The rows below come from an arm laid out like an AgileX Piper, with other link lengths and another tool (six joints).
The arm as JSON. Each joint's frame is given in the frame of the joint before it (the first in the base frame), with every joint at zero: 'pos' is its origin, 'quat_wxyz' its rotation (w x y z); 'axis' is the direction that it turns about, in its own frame. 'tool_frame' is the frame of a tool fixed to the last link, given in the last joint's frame.
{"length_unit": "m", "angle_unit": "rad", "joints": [
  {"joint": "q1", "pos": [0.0, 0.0, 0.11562], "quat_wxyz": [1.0, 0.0, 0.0, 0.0], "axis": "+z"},
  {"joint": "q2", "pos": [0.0, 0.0, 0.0], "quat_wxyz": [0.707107, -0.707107, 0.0, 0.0], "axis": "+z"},
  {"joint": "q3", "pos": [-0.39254, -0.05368, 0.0], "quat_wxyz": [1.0, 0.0, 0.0, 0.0], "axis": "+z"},
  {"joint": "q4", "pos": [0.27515, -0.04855, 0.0], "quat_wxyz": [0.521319, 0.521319, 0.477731, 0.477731], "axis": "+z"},
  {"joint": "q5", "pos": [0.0, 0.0, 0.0], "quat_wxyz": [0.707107, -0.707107, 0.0, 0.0], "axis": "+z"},
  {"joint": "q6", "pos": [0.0, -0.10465, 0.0], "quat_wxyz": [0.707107, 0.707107, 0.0, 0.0], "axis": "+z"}
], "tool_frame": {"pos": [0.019, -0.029, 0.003], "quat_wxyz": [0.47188, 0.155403, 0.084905, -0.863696]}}
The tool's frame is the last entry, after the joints.
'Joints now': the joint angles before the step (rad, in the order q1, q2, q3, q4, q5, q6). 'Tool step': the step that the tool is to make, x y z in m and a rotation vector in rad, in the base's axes. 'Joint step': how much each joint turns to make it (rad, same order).
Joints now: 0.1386 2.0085 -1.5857 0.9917 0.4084 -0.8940
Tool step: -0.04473 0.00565 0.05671 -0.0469 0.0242 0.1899
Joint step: 0.0000 -0.1293 0.0023 -0.1320 0.2314 0.0446
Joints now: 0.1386 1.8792 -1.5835 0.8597 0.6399 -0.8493
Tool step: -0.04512 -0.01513 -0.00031 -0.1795 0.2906 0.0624
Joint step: 0.0000 -0.0505 0.0019 -0.3487 0.3047 0.2808
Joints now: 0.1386 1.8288 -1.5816 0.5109 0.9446 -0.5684
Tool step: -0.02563 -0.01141 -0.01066 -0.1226 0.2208 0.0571
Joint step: 0.0000 -0.0029 0.0108 -0.1337 0.2235 0.0692
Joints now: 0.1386 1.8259 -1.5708 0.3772 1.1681 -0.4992
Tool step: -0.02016 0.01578 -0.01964 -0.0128 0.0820 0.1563
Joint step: 0.0379 -0.0133 0.0863 0.0172 0.0530 -0.1114
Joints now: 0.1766 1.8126 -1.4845 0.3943 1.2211 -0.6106
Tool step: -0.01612 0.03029 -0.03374 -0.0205 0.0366 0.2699
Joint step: 0.0763 0.0106 0.1057 0.0030 0.0000 -0.2093
